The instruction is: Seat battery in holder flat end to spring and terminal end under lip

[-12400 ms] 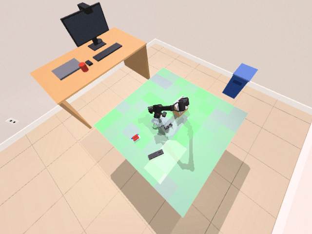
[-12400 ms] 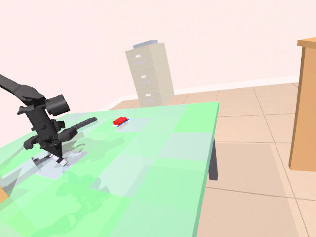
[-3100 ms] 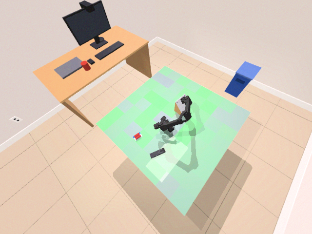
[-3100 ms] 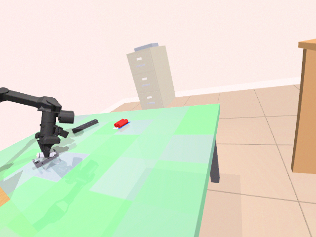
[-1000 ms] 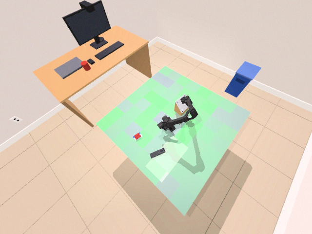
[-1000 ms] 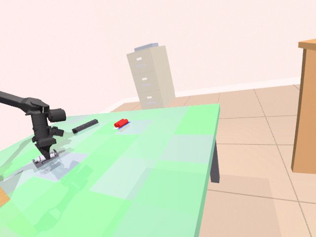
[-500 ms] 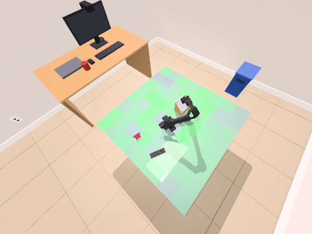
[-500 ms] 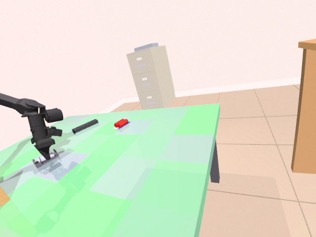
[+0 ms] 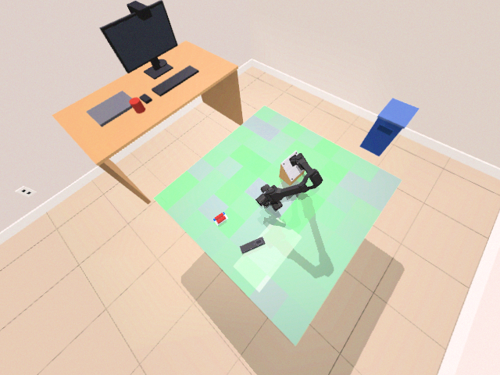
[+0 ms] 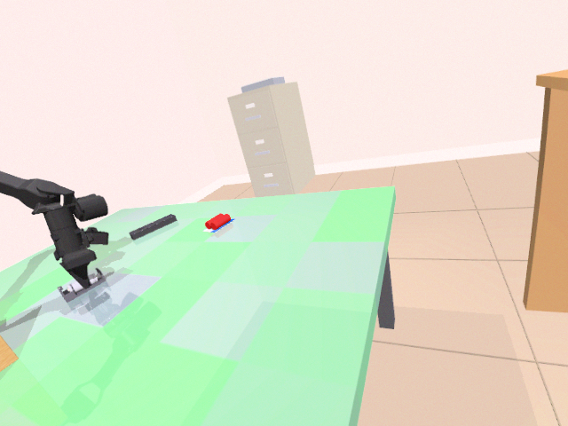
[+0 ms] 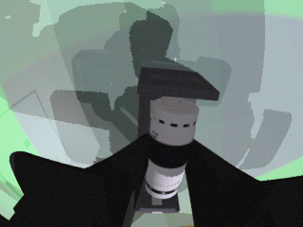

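The battery is 10 mm above my gripper tip. Round my gripper tip: blue-edged card: 360 mm ahead, 140 mm to the right.
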